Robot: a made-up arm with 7 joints.
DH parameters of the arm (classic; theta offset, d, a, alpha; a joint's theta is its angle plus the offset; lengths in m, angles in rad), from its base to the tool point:
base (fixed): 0 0 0 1.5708
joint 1: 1.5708 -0.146 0 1.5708
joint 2: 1.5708 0 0 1.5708
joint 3: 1.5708 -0.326 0 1.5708
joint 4: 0 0 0 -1.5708
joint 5: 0 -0.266 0 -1.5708
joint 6: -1.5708 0 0 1.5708
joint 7: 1.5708 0 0 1.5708
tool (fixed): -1.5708 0 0 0
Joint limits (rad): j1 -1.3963..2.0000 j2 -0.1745..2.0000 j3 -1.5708..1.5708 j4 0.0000..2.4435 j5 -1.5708..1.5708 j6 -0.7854..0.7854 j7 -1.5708..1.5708
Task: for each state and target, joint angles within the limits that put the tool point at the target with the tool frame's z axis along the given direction. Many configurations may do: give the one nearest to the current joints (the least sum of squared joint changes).
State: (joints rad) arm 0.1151 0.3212 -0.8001 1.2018 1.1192 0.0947 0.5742
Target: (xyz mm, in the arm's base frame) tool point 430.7 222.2 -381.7 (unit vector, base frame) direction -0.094 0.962 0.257
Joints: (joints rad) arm 0.7500 0.2830 -1.0064 0.3966 0.9242 0.1947 1.2836
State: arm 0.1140 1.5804 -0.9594 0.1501 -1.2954 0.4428 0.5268
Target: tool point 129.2 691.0 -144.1 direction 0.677 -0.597 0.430
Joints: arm 0.2656 1.3862 -0.6782 0.4327 -0.7829 0.3123 1.1888
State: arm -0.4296 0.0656 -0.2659 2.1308 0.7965 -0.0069 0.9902
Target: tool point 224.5 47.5 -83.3 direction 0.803 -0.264 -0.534
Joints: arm 0.2814 -0.1745 -0.3592 2.2578 1.4754 -0.0081 1.5690
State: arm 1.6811 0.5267 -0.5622 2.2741 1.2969 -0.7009 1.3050
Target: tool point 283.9 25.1 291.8 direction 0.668 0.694 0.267
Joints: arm 1.9073 0.2101 -0.8187 1.5516 0.9458 -0.4956 1.1634
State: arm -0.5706 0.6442 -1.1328 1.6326 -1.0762 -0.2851 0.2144
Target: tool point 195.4 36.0 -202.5 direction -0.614 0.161 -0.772
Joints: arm -0.0157 0.0430 -0.5380 2.0879 -0.9218 -0.0906 -0.4521
